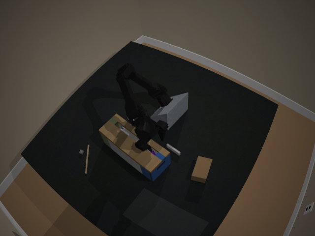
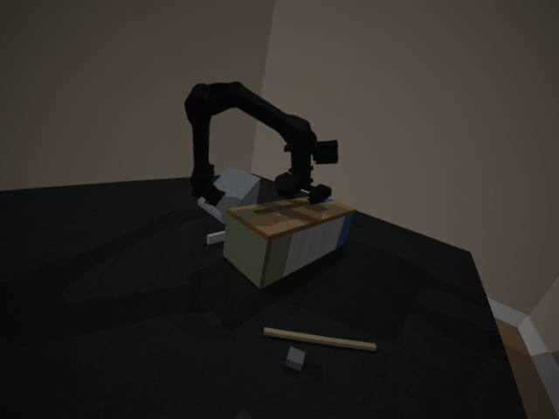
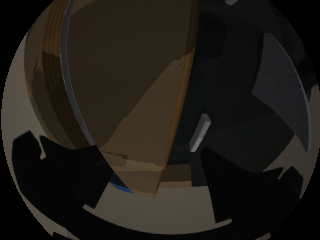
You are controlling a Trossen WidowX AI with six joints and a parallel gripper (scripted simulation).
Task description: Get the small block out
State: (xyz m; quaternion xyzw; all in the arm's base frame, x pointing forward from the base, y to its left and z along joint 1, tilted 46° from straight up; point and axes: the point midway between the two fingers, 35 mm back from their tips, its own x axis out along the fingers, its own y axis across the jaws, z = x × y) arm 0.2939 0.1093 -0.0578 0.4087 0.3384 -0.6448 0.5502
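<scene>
Right now my gripper tip is 60 mm short of the purple block and 10 mm to the right of it. Also, from my gripper tip: long box (20 mm ahead, 100 mm to the right, 30 mm below); then wooden stick (260 mm ahead, 320 mm to the right, 80 mm below); then brown carton (30 mm behind, 260 mm to the left, 60 mm below).
</scene>
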